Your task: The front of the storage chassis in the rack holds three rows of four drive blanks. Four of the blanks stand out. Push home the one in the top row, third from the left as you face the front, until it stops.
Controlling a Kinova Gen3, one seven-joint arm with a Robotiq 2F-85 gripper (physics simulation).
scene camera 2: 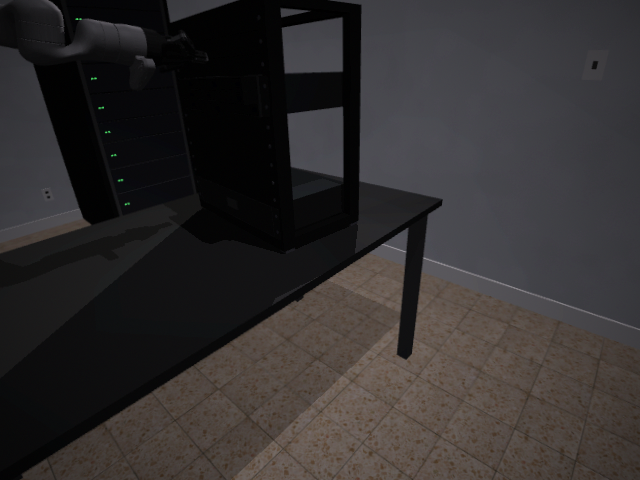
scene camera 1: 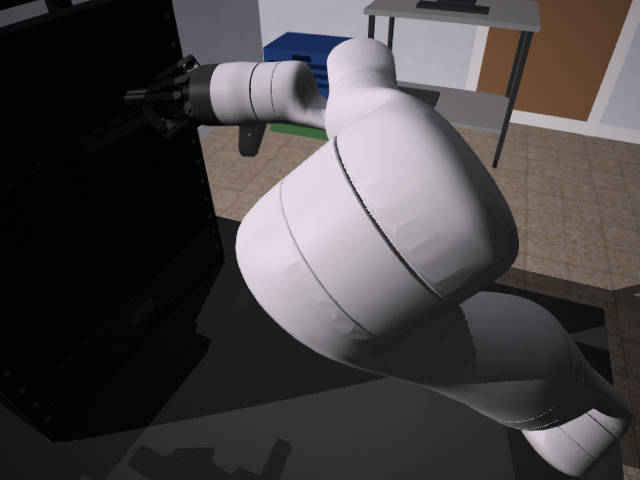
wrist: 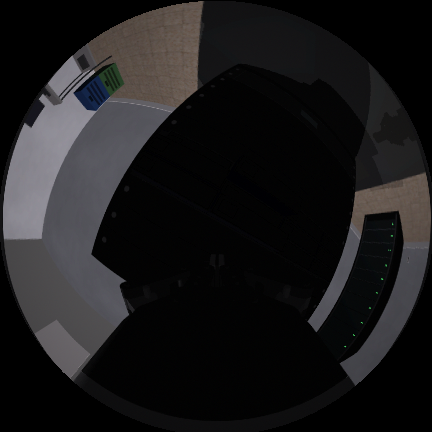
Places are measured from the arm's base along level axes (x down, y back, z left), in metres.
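Pixels of known places: gripper, fingertip midpoint: (scene camera 2: 206, 58) (scene camera 1: 129, 100) (wrist: 216, 262).
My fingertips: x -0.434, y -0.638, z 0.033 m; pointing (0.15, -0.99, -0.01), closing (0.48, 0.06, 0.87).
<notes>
For each thing: its top centre in the pictures, then the offset to it from my fingertips. Level surfaces: height alone.
- black rack, top centre: (wrist: 207, 290) (scene camera 2: 253, 13) dx -0.112, dy -0.203, dz +0.047 m
- blank, top centre: (wrist: 234, 231) (scene camera 1: 97, 127) dx +0.045, dy -0.066, dz +0.011 m
- dark table, surface height: dx +0.481 m
The black rack (scene camera 1: 210, 227) (scene camera 2: 282, 170) (wrist: 280, 115) stands on the table. The storage chassis (scene camera 1: 56, 193) (scene camera 2: 222, 95) (wrist: 195, 175) is in it, its front very dark. Faint outlines of drive blanks show in the scene camera 1 view and the wrist view. One blank (scene camera 1: 116, 144) near the chassis's upper edge seems to stand out in the scene camera 1 view; its row and column, and the other blanks' depths, are too dark to tell. My gripper (scene camera 1: 136, 96) (scene camera 2: 205, 57) (wrist: 216, 262) is shut and empty. Its fingertips point at the rack front, around or above the chassis's top edge; contact cannot be made out.
The dark table (scene camera 1: 361, 428) (scene camera 2: 155, 304) carries the rack. A tall cabinet with green lights (scene camera 2: 147, 170) (wrist: 367, 270) stands beyond it. Blue drawers (scene camera 1: 310, 41) (wrist: 91, 94) and a grey workbench (scene camera 1: 454, 12) stand farther off. My arm's elbow fills the middle of the scene camera 1 view.
</notes>
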